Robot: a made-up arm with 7 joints. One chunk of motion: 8 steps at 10 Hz.
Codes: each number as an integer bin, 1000 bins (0 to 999) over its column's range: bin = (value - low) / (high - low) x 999, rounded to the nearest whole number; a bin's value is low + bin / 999 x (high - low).
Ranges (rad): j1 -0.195..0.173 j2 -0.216..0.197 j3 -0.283..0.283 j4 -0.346..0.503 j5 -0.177..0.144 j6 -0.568..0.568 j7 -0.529..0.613
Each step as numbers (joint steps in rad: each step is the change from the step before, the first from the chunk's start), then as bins.
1 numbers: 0.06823 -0.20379 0.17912 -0.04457 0.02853 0.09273 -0.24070
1 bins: 715 30 816 355 640 581 252
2 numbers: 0.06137 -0.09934 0.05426 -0.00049 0.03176 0.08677 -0.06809
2 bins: 696 282 595 407 650 576 403
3 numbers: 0.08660 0.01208 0.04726 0.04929 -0.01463 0.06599 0.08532
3 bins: 764 552 583 465 505 558 537
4 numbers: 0.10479 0.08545 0.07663 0.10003 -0.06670 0.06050 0.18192
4 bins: 814 729 635 525 343 553 622
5 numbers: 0.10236 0.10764 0.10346 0.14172 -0.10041 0.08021 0.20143
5 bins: 807 783 682 574 238 570 639
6 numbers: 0.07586 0.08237 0.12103 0.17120 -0.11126 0.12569 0.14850
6 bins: 735 722 713 609 205 610 593
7 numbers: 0.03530 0.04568 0.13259 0.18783 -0.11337 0.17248 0.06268
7 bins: 625 633 734 628 198 651 518
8 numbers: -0.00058 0.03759 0.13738 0.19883 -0.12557 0.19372 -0.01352
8 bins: 528 613 742 641 160 670 451
